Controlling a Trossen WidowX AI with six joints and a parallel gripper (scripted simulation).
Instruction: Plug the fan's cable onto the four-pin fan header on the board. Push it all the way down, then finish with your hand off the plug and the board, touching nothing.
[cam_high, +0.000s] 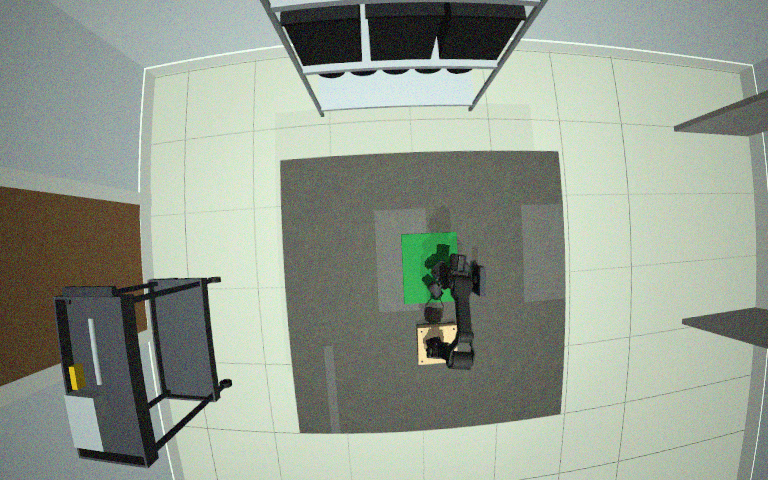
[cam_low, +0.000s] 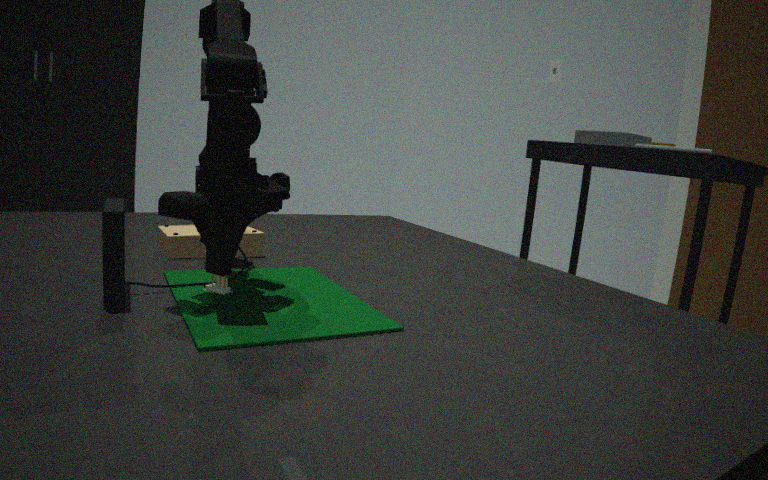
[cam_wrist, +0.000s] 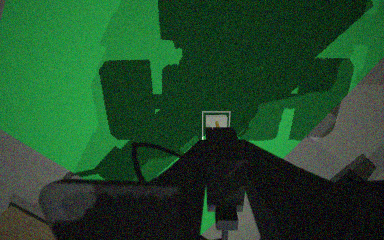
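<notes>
Right now the dark fan plug is 1 cm behind my gripper tip and 1 cm above it. From my gripper tip the other things lie so: green board (4 cm ahead, 5 cm to the left, 6 cm below); black fan (5 cm behind, 13 cm to the right, 2 cm above); white four-pin header (1 cm behind, 4 cm below).
</notes>
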